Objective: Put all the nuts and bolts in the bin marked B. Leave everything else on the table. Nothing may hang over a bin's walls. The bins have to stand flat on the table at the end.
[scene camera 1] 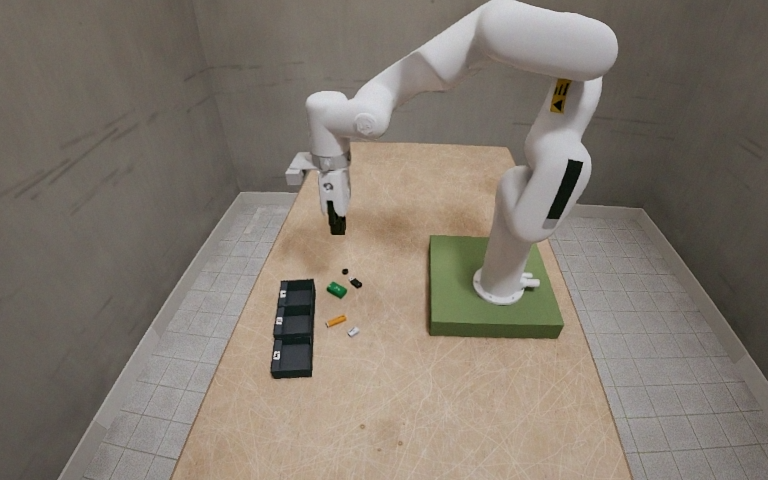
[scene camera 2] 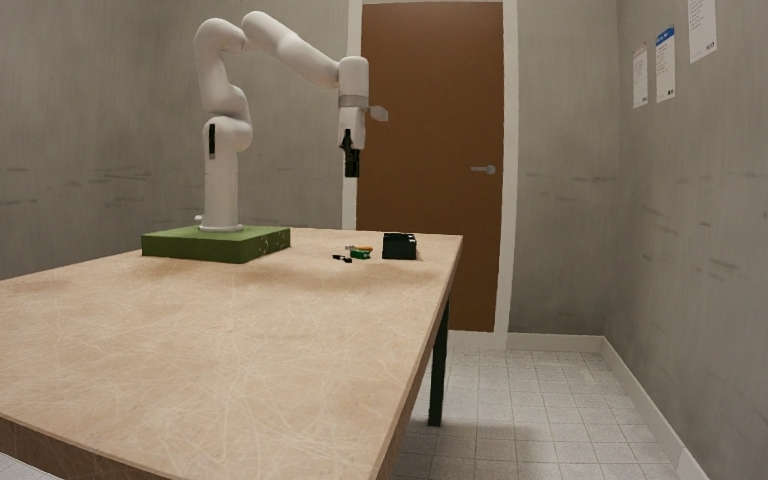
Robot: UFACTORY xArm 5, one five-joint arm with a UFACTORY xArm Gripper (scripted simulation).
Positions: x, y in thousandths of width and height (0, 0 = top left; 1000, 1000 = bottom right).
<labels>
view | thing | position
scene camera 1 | my gripper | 441, 484
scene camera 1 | bin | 382, 724
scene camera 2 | my gripper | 459, 370
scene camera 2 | bin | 521, 514
</labels>
